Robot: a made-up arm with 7 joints.
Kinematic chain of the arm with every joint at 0, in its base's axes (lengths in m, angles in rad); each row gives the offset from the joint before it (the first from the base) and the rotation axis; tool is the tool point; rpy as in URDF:
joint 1: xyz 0 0 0 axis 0.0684 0.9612 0.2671
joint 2: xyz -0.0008 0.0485 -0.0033 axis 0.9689 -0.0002 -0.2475
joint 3: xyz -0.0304 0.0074 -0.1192 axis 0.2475 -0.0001 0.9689
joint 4: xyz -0.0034 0 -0.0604 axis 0.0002 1 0
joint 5: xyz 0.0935 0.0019 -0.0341 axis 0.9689 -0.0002 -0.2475
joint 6: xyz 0.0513 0 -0.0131 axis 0.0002 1 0
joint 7: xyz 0.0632 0 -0.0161 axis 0.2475 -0.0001 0.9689
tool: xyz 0 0 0 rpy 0 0.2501 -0.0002
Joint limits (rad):
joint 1: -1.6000..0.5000
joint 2: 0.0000..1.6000
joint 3: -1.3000..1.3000
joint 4: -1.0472..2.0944
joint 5: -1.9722..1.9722
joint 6: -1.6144..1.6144
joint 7: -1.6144..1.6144
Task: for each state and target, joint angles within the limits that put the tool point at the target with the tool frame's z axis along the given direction. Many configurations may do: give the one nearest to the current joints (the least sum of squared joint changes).
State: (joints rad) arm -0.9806 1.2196 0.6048 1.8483 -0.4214 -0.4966 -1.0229
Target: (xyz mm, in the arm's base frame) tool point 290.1 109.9 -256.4 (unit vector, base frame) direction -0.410 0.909 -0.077
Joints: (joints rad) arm -1.1541 0.4909 1.2474 2.0485 -0.9471 -0.2924 -1.0229
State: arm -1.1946 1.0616 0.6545 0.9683 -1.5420 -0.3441 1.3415
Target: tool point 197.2 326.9 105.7 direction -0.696 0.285 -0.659
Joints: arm -1.2781 0.9137 0.8481 0.4535 -1.6553 -0.5520 1.3415
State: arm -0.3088 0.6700 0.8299 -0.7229 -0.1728 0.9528 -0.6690
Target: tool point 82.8 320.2 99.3 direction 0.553 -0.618 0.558
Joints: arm 0.0434 1.1533 1.2632 -0.1512 0.2898 0.6385 -0.6690
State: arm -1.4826 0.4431 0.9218 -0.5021 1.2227 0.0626 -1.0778
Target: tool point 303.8 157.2 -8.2 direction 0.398 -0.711 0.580
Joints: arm -1.1294 0.0220 0.8025 0.0475 1.5560 0.2218 -1.0778
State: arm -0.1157 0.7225 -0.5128 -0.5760 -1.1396 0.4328 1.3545
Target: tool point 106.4 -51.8 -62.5 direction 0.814 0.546 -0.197
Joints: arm -0.0279 0.0886 -0.7057 -0.8478 -1.8245 0.1388 1.3545
